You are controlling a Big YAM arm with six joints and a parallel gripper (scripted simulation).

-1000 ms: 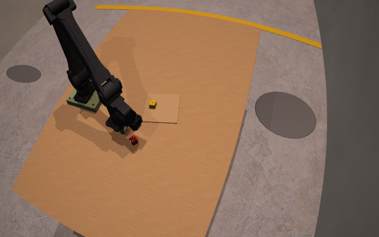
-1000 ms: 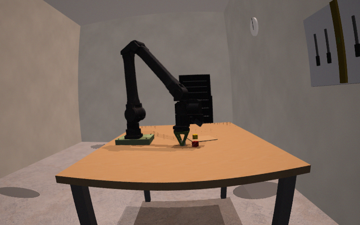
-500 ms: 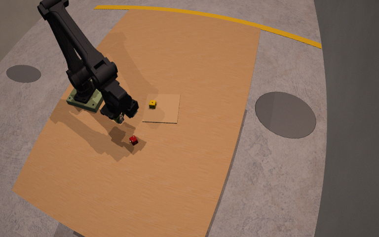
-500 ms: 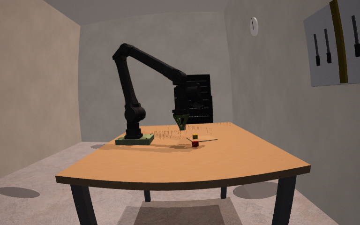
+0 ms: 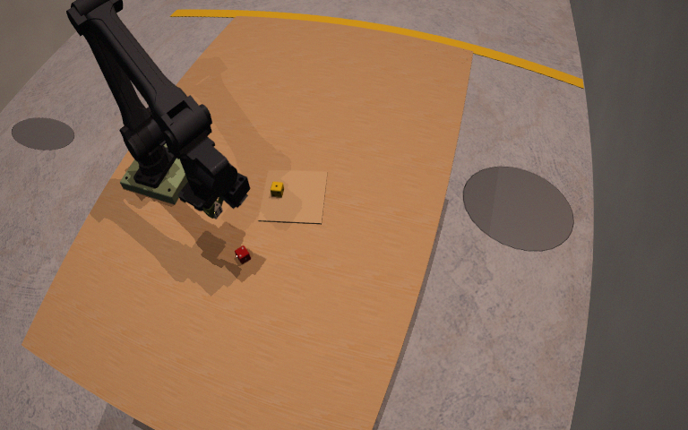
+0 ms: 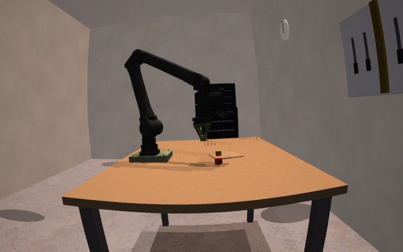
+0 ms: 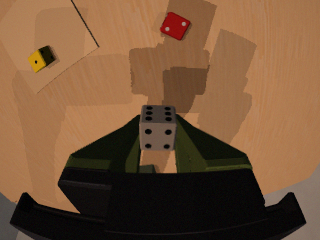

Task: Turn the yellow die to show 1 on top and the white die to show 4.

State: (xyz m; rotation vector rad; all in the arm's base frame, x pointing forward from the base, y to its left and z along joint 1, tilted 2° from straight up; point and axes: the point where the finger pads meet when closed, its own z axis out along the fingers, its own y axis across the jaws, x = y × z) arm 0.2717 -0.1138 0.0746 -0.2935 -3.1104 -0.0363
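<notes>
The tan mat is 110 mm ahead of my hand, 150 mm to the left of it and 110 mm below it. Round my hand: yellow die: 70 mm ahead, 150 mm to the left, 90 mm below; red die: 60 mm ahead, 30 mm to the right, 100 mm below; white die: right at my hand.
</notes>
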